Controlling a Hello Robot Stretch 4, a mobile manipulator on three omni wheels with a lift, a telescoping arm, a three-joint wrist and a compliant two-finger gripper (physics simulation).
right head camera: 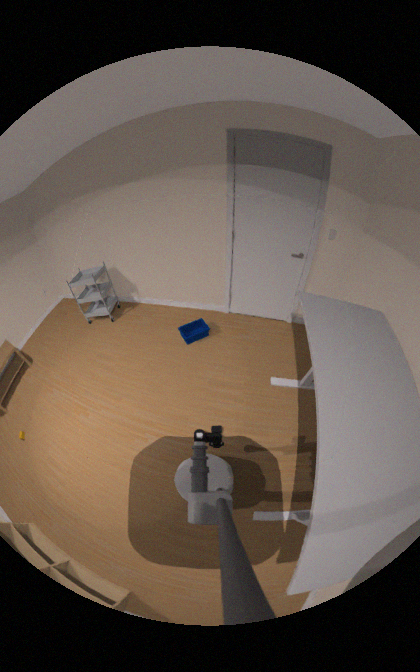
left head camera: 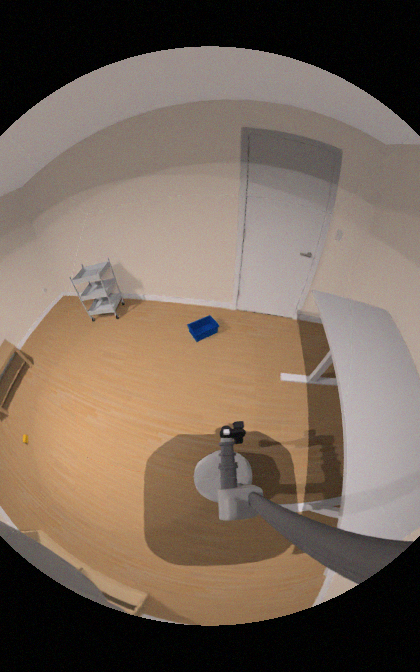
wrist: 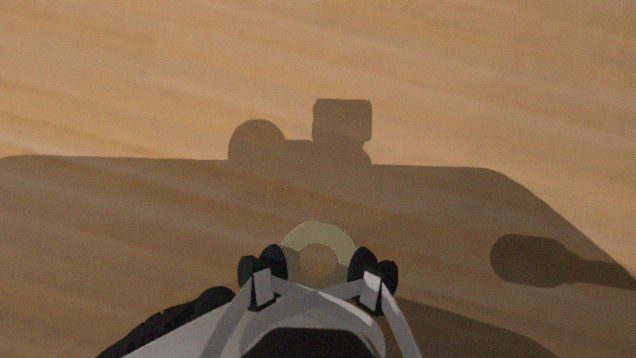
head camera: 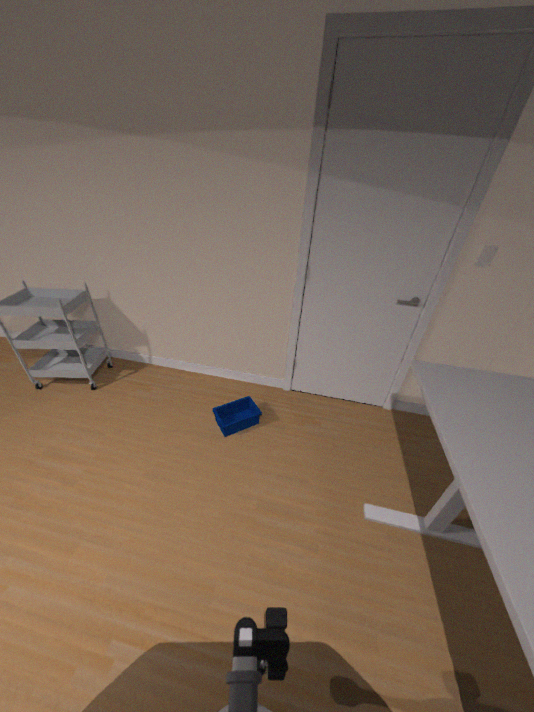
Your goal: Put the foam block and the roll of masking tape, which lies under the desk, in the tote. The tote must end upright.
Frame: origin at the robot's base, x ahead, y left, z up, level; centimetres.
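Seen in the pictures: gripper, between the fingertips: (wrist: 317,267).
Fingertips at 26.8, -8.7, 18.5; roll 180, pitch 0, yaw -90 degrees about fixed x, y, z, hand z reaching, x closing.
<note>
Pixels of each thing's top centre, then the offset from my fingertips to it, as dx, dy, dz. Level surfaces: height alone.
- pale yellow-green tape roll, centre of its top: (wrist: 317,266) +0.5, +0.0, +1.7
- blue tote, centre of its top: (head camera: 237,410) +122.7, +21.5, -9.3
- white desk, height of its surface: dz +73.7
My gripper (head camera: 275,644) (left head camera: 239,433) (right head camera: 216,437) (wrist: 317,267) points down above the floor, shut on the roll of masking tape. The pale yellow-green tape roll (wrist: 318,231) sits between the two black fingertips in the wrist view, its hole facing the camera. The blue tote (head camera: 236,415) (left head camera: 203,328) (right head camera: 194,331) stands upright on the floor ahead, well away from the gripper, near the far wall. A small yellow block (left head camera: 25,438) (right head camera: 21,435) lies on the floor at the far left; it is too small to tell if it is foam.
The white desk (head camera: 488,437) (left head camera: 375,400) (right head camera: 360,400) runs along the right, with its foot (head camera: 393,517) reaching out over the floor. A grey cart (head camera: 34,311) stands at the left by the far wall. A door (head camera: 373,230) is behind the tote. A wooden shelf (left head camera: 7,350) stands at the left.
</note>
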